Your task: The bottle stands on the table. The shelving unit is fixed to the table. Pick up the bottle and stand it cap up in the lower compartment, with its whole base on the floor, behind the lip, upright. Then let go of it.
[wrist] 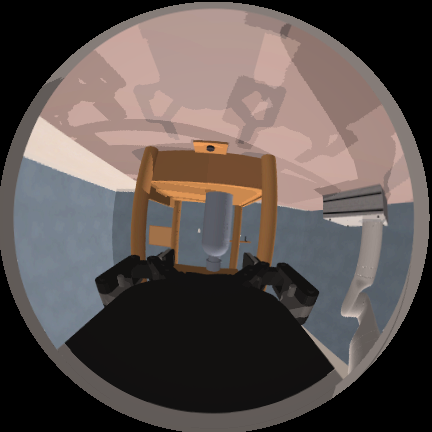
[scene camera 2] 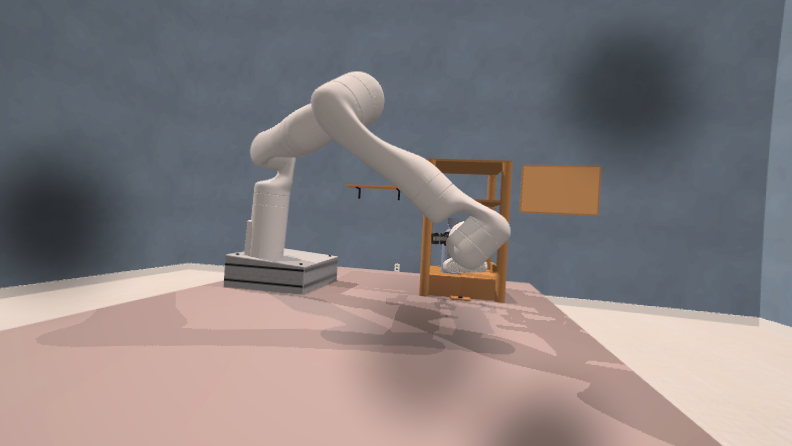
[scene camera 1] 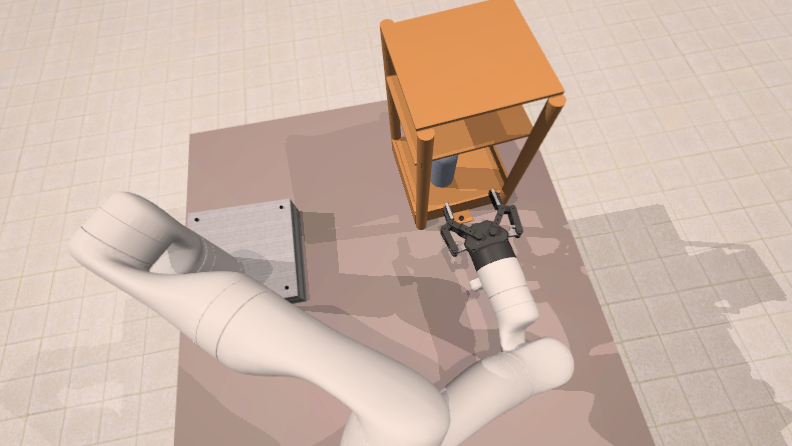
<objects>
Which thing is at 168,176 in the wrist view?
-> A shelving unit.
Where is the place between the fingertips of the gripper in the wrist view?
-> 208,258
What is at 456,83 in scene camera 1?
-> A shelving unit.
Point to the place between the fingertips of the gripper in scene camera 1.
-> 468,197
</objects>
